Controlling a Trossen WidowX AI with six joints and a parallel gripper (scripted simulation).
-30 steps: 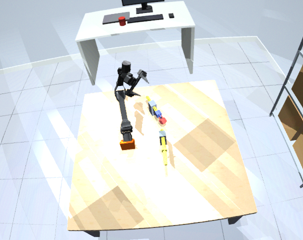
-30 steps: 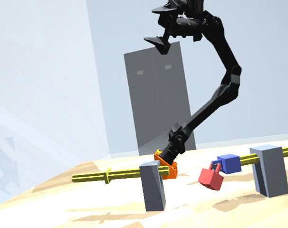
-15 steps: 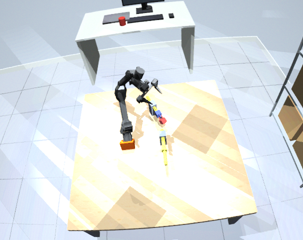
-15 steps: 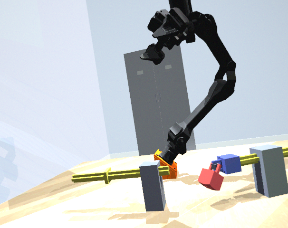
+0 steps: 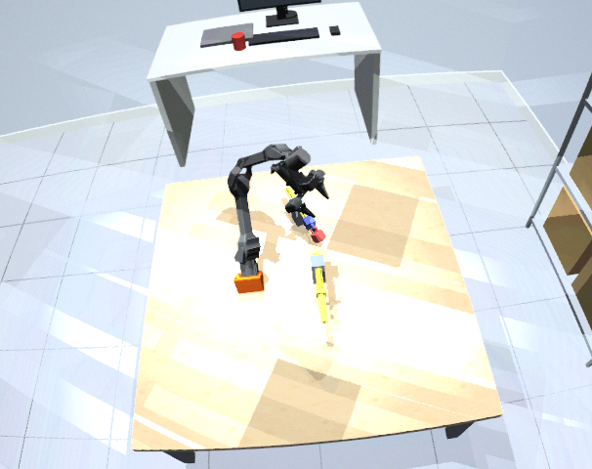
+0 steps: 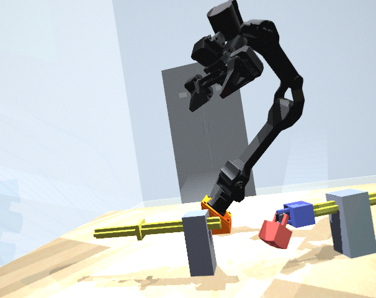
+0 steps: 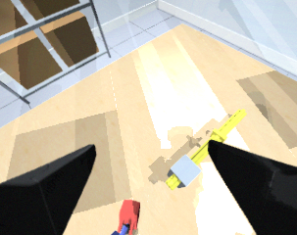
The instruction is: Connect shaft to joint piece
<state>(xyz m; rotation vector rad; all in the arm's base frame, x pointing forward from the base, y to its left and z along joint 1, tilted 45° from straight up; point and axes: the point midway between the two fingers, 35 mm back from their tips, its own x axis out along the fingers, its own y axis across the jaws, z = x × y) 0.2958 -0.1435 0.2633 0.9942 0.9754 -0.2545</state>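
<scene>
Now: gripper tip 2 cm past the red joint piece, 10 cm to the right of it and 27 cm above it.
</scene>
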